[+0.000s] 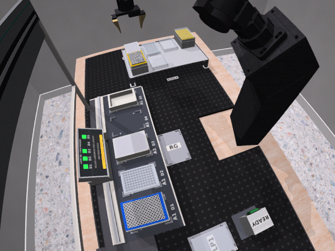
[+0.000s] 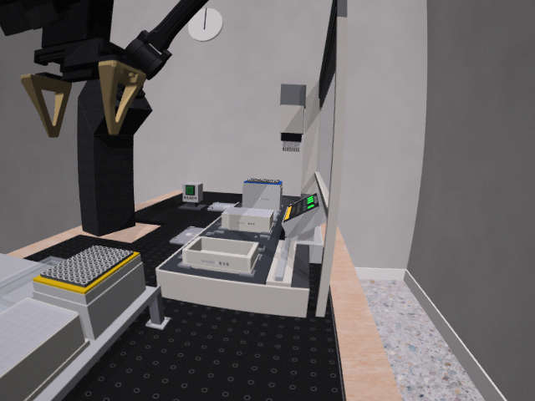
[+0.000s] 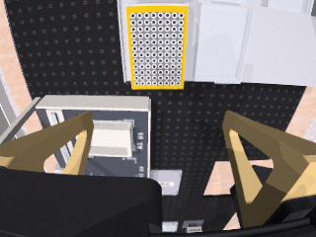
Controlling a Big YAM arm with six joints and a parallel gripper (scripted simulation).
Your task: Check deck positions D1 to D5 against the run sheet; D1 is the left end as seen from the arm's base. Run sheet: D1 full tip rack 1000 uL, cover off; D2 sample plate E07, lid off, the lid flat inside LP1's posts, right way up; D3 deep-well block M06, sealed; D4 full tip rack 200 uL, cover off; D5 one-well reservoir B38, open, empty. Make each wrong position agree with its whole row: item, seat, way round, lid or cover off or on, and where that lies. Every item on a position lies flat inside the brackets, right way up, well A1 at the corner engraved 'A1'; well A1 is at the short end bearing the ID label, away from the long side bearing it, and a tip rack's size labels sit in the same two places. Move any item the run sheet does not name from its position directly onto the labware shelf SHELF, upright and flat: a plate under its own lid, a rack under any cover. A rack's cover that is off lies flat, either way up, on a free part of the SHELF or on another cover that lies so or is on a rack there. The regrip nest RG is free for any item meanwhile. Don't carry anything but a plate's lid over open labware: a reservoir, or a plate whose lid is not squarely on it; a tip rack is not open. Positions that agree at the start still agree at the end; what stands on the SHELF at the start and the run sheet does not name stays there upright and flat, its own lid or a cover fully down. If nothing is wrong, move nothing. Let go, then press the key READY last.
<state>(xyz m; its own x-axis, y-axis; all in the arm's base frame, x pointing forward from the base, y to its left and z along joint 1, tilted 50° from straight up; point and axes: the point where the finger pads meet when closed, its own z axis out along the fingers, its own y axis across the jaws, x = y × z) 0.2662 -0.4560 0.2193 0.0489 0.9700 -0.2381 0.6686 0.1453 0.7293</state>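
My gripper is now 10 mm to the right of the yellow-rimmed tip rack and 190 mm above it. From my hand the other things lie so: one-well reservoir (140 mm ahead, 200 mm to the left, 230 mm below); regrip nest (10 mm ahead, 480 mm to the left, 280 mm below); shelf (170 mm behind, 60 mm to the right, 230 mm below).
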